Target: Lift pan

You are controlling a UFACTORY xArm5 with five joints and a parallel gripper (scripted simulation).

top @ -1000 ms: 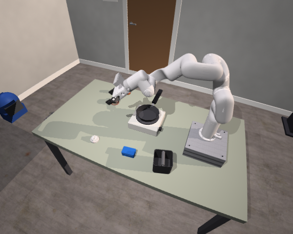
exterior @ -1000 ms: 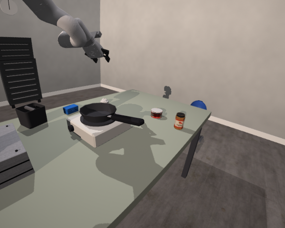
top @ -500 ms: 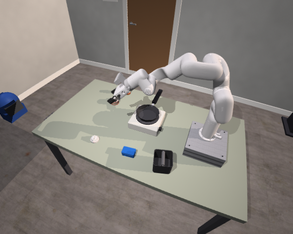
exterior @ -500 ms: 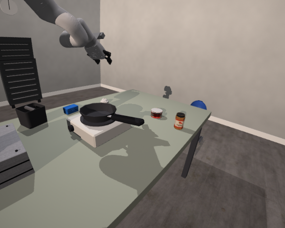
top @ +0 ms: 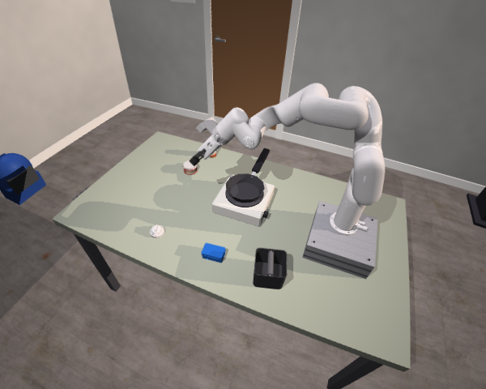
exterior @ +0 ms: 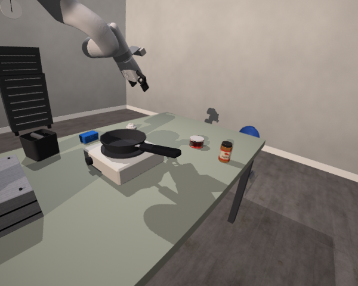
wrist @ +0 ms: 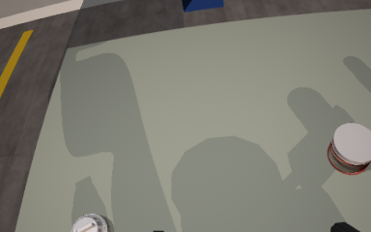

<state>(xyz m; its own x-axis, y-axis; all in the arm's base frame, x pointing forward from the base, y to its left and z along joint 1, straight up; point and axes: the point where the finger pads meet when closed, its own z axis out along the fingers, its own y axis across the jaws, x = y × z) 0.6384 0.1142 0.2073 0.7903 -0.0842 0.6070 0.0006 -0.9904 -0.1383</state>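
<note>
Right now my hand is 170 mm past the black pan, 170 mm to the left of it and 190 mm above it. From my hand the other things lie so: red tin 210 mm ahead, 210 mm to the right, 280 mm below; hot plate 190 mm behind, 110 mm to the right, 260 mm below; blue box 180 mm behind, 220 mm to the left, 280 mm below.
</note>
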